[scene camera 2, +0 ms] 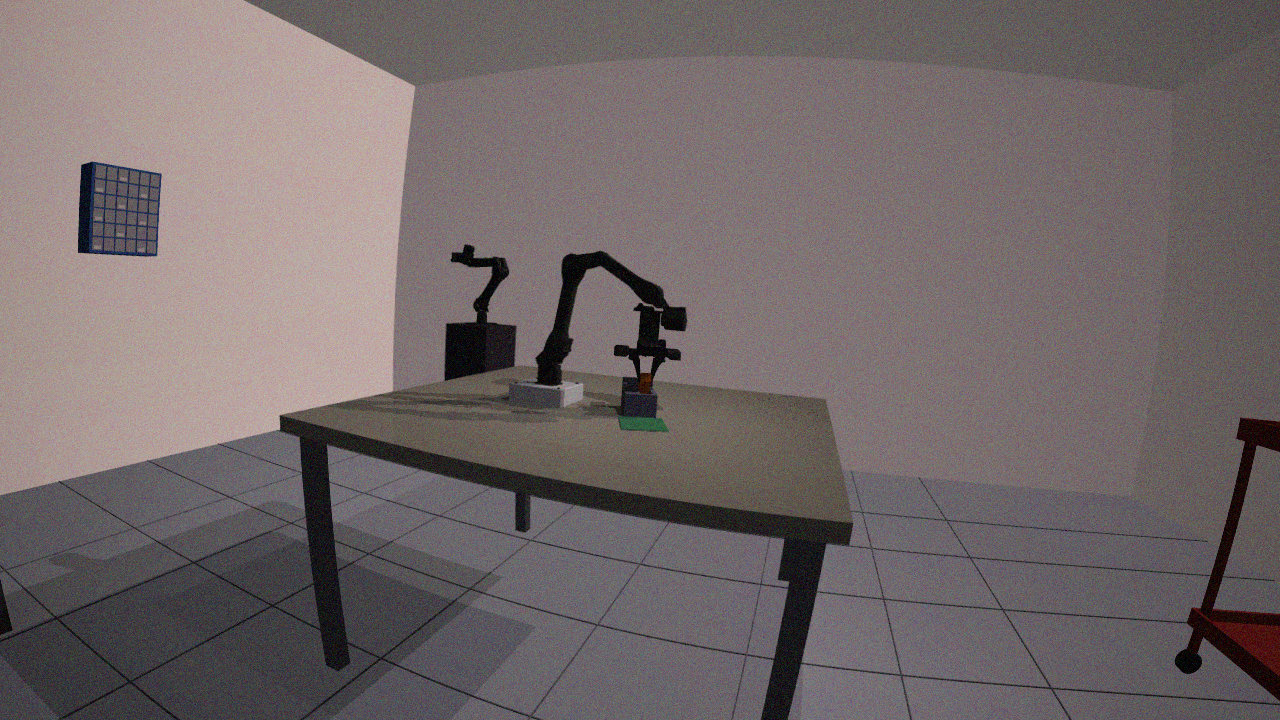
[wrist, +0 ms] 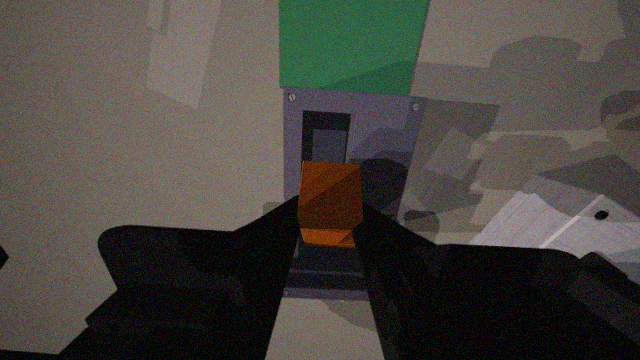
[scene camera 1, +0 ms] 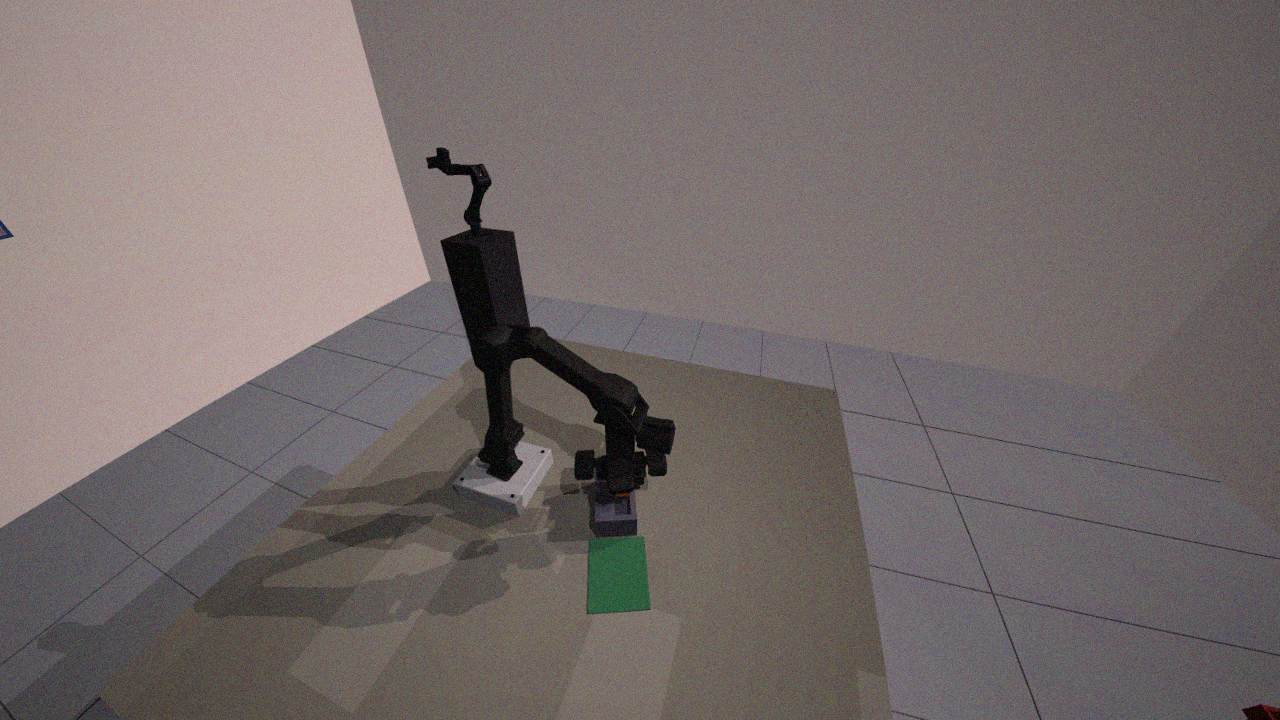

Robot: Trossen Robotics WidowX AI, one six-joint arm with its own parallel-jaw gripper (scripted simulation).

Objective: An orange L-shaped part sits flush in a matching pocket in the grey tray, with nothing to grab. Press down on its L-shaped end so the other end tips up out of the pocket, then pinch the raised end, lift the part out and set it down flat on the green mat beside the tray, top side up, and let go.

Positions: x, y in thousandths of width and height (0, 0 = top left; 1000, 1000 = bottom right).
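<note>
Visible in the wrist view: an orange L-shaped part (wrist: 516, 574). A green mat (scene camera 1: 483, 806) is visible, and it also appears in the wrist view (wrist: 571, 149). My gripper (scene camera 1: 486, 677) appears in scene camera 2 (scene camera 2: 504, 531) and in the wrist view (wrist: 510, 565) too.
</note>
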